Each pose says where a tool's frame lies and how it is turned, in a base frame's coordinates. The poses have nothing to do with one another.
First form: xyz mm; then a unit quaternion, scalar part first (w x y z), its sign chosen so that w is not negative.
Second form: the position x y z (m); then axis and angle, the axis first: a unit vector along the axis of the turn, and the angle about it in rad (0 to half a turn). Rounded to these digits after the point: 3 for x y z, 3 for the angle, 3 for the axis.
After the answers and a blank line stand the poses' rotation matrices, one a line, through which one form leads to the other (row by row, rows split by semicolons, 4 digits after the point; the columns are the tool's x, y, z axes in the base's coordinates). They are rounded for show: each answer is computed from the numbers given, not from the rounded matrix.
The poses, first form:
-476, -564, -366, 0.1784, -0.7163, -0.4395, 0.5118
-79, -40, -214, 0.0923, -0.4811, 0.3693, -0.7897
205, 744, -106, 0.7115, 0.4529, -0.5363, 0.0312
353, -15, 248, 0.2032, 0.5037, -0.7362, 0.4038
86, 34, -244, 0.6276, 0.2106, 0.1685, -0.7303
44, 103, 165, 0.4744, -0.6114, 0.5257, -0.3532
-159, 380, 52, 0.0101, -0.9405, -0.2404, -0.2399
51, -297, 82, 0.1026, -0.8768, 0.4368, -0.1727
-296, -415, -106, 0.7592, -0.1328, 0.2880, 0.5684
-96, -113, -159, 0.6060, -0.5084, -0.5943, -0.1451
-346, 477, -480, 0.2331, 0.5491, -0.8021, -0.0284
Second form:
-0.476, -0.564, -0.366, -0.728, -0.447, 0.520, 2.783
-0.079, -0.040, -0.214, -0.483, 0.371, -0.793, 2.957
0.205, 0.744, -0.106, 0.645, -0.763, 0.044, 1.558
0.353, -0.015, 0.248, 0.514, -0.752, 0.412, 2.732
0.086, 0.034, -0.244, 0.271, 0.216, -0.938, 1.785
0.044, 0.103, 0.165, -0.695, 0.597, -0.401, 2.153
-0.159, 0.380, 0.052, -0.941, -0.240, -0.240, 3.121
0.051, -0.297, 0.082, -0.881, 0.439, -0.174, 2.936
-0.296, -0.415, -0.106, -0.204, 0.442, 0.873, 1.417
-0.096, -0.113, -0.159, -0.639, -0.747, -0.182, 1.840
-0.346, 0.477, -0.480, 0.565, -0.825, -0.029, 2.671

0.0898 0.4470 -0.8900; 0.8122 -0.5500 -0.1943; -0.5764 -0.7054 -0.4125
-0.5200 -0.2096 0.8280; -0.5011 -0.7102 -0.4945; 0.6917 -0.6721 0.2643
0.4228 -0.5302 -0.7349; -0.4414 0.5878 -0.6780; 0.7915 0.6110 0.0145
-0.4100 -0.9057 0.1076; -0.5775 0.1665 -0.7992; 0.7059 -0.3898 -0.5913
-0.1235 0.9877 -0.0961; -0.8457 -0.1554 -0.5105; -0.5191 0.0182 0.8545
0.1978 -0.3077 0.9307; -0.9780 0.0029 0.2087; -0.0669 -0.9515 -0.3004
0.7693 0.4570 0.4464; 0.4474 -0.8842 0.1343; 0.4561 0.0963 -0.8847
0.5587 -0.7306 0.3925; -0.8015 -0.5973 0.0291; 0.2132 -0.3308 -0.9193
0.1880 -0.9395 0.2863; 0.7865 0.3186 0.5290; -0.5882 0.1257 0.7988
0.2515 0.7802 -0.5728; 0.4284 0.4409 0.7887; 0.8679 -0.4437 -0.2234
-0.2883 -0.8676 -0.4051; -0.8941 0.3954 -0.2104; 0.3427 0.3015 -0.8897

